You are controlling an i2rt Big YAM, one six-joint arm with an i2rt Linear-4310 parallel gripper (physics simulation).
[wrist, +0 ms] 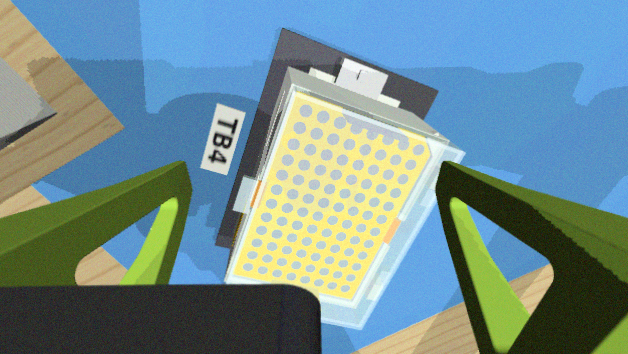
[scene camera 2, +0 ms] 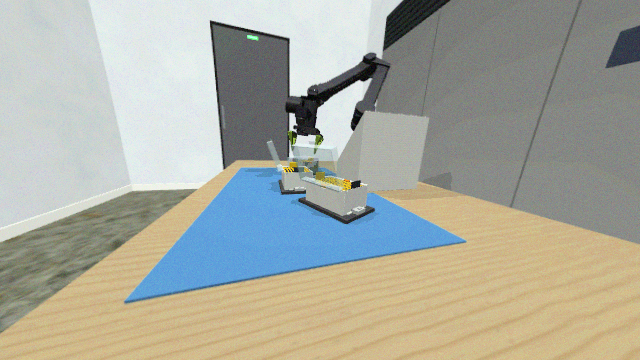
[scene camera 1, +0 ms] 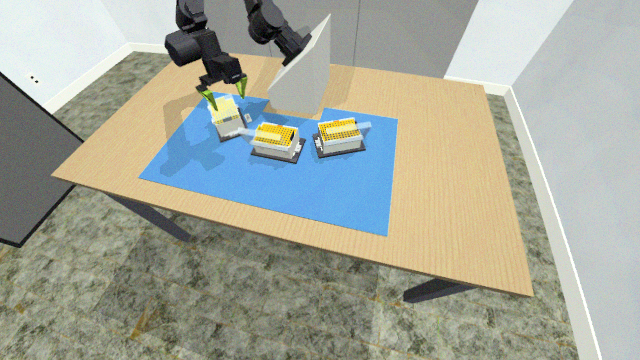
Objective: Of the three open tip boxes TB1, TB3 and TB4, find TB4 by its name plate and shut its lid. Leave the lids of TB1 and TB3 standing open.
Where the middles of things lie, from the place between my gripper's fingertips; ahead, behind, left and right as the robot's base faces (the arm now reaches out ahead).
Right now the clear lid (wrist: pixel 343 193) is 50 mm to the right of my hand and 30 mm below it. Round my hand: name plate (wrist: pixel 227 122): 50 mm behind, 100 mm below.
